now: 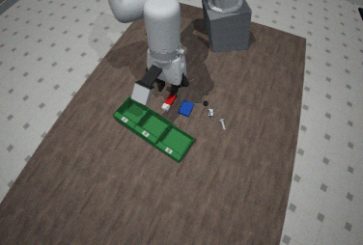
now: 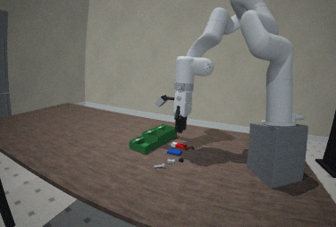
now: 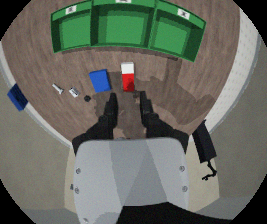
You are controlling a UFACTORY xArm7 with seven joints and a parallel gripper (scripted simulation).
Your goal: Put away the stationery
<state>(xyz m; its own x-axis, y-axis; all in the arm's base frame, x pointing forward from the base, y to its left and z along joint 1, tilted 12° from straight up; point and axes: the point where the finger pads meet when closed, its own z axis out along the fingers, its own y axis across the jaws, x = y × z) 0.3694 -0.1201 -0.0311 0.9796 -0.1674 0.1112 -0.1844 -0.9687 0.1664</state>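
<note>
The red block lies 10 mm ahead of my hand and 90 mm below it. Also, from my hand: blue block (10 mm ahead, 60 mm to the left, 90 mm below); green three-compartment bin (110 mm ahead, 20 mm to the right, 70 mm below); black round thing (30 mm behind, 120 mm to the left, 90 mm below).
</note>
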